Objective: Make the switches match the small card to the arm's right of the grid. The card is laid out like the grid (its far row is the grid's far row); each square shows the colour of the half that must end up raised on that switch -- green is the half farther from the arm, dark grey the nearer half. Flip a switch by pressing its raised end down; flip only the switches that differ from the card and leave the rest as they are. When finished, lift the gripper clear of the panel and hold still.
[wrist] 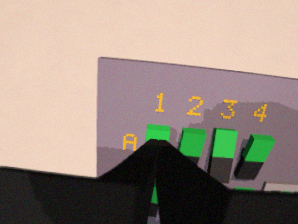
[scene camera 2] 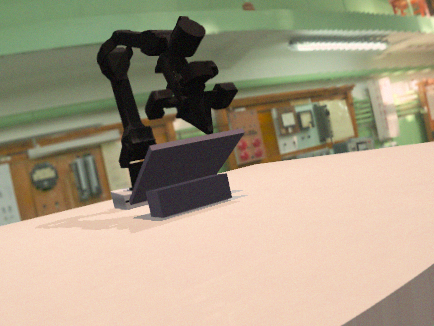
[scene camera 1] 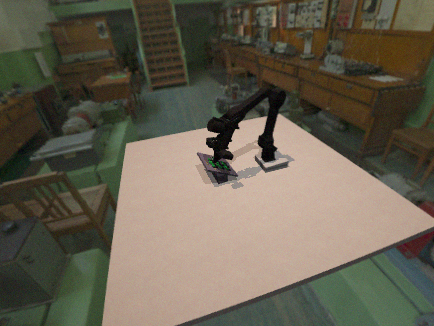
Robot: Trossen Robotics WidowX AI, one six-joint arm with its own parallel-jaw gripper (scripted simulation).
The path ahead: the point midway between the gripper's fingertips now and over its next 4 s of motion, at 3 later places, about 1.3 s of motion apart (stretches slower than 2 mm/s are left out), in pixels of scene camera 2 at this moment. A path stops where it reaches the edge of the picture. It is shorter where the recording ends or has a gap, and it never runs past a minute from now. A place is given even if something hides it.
The gripper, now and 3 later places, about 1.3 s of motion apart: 210, 133; 213, 140; 177, 120; 183, 144
